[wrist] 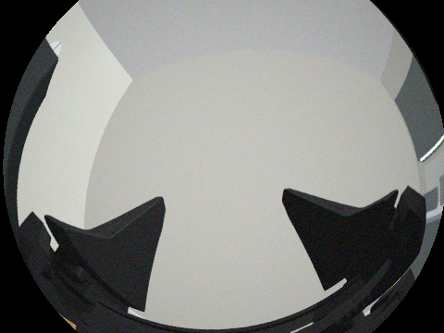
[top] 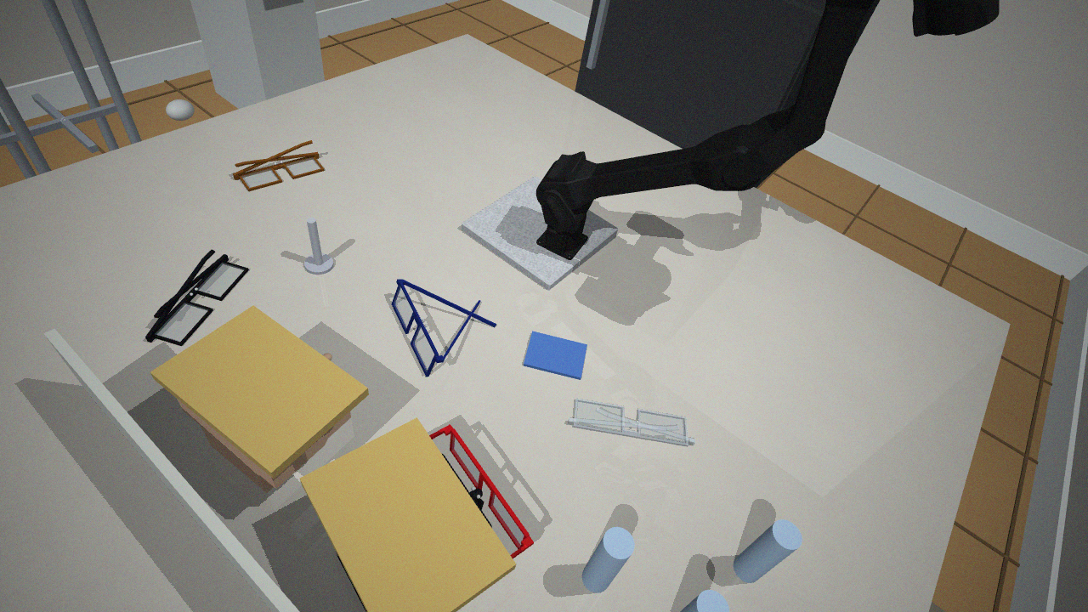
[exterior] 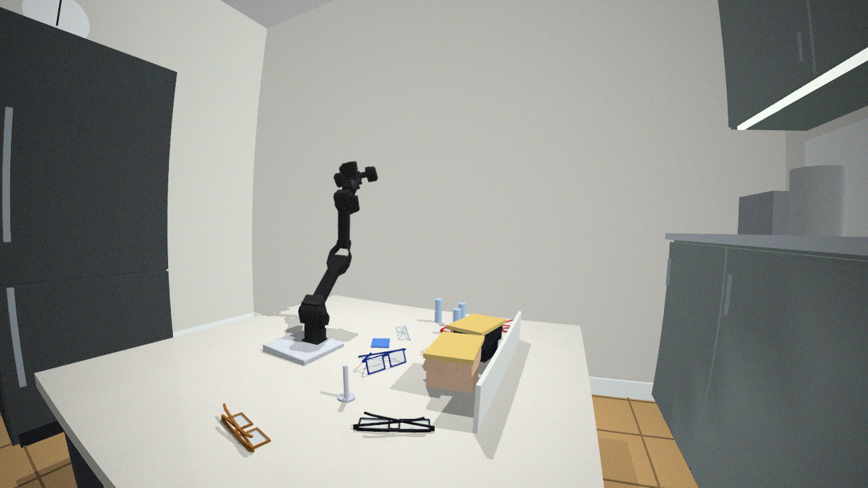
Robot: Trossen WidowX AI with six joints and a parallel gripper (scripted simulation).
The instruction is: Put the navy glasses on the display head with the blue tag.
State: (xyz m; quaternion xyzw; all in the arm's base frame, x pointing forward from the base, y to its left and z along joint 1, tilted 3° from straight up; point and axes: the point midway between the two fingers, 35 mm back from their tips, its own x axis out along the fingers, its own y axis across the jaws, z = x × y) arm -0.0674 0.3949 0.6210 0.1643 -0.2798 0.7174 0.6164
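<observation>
Right now my gripper tip is 690 mm to the left of the grey post stand, 640 mm above it and 300 mm short of it. From my gripper tip the other things lie so: white panel: 660 mm ahead, 610 mm below, 450 mm to the right; then blue card: 660 mm below, 330 mm to the right, 250 mm ahead; then skin-coloured display head: 600 mm below, 530 mm to the right, 510 mm ahead.
</observation>
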